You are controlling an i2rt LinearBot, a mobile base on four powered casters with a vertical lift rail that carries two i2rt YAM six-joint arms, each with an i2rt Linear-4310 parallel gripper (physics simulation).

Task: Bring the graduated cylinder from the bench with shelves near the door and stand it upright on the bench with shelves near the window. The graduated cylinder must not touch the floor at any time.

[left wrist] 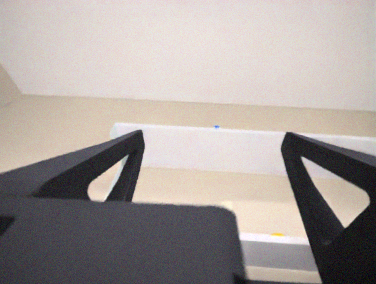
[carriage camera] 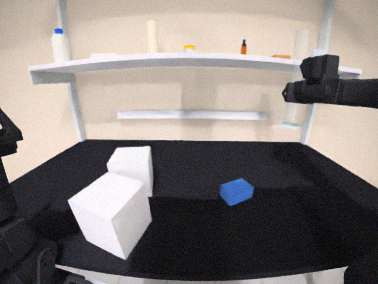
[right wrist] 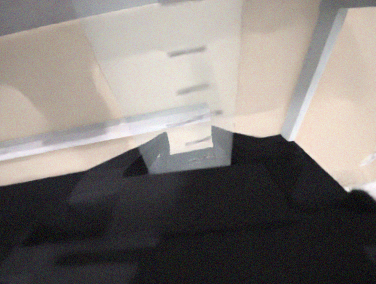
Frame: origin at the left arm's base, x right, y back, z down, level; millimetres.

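Where they show: left gripper, fingertip midpoint: (left wrist: pixel 211 138); right gripper, fingertip midpoint: (carriage camera: pixel 287 93) (right wrist: pixel 189 135).
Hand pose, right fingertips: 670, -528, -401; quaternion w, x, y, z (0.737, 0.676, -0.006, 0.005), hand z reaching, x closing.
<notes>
After its pixels a point has its place, as x, y, z.
The graduated cylinder (carriage camera: pixel 292 112) @[664, -456, -339] (right wrist: pixel 165 65) is tall, clear and roughly upright, with dark graduation marks in the right wrist view. Its pale flat base appears above the far right of the bench's black top (carriage camera: pixel 200 167) @[334, -489, -78] in the carriage view. Its upper part overlaps the right end of the shelf in the picture. My right gripper (carriage camera: pixel 286 93) @[670, -528, -401] (right wrist: pixel 189 135) @[670, -528, -401] is shut on the cylinder around its middle; the body partly hides behind the gripper. My left gripper (carriage camera: pixel 11 135) (left wrist: pixel 211 138) @[-3, -38, -436] is open and empty, at the far left of the carriage view.
Two white boxes (carriage camera: pixel 110 212) @[177, -85, -208] (carriage camera: pixel 131 161) @[133, -279, -207] stand at the bench's left, a blue block (carriage camera: pixel 236 191) @[449, -286, -117] right of centre. The shelf (carriage camera: pixel 200 61) @[319, -611, -515] holds a blue-capped bottle (carriage camera: pixel 60 47) @[-345, -572, -620], a cream cylinder (carriage camera: pixel 152 37) @[97, -657, -635] and a dropper bottle (carriage camera: pixel 244 49) @[514, -661, -581]. A right post (carriage camera: pixel 326 27) @[1013, -829, -776] stands beside the held cylinder.
</notes>
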